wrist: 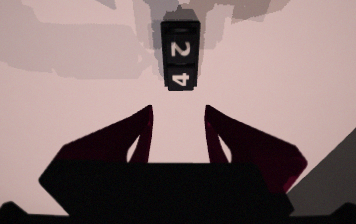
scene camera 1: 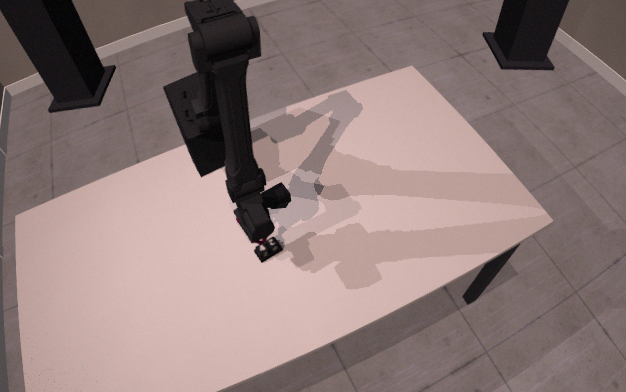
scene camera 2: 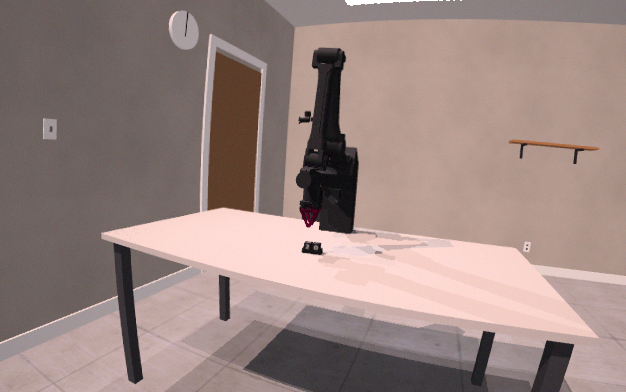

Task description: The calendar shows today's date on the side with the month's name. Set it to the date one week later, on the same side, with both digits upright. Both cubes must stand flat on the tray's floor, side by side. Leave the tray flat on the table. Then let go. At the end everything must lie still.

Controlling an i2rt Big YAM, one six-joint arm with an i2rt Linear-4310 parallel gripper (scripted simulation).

Observation:
The pictures show: my gripper and a black tray.

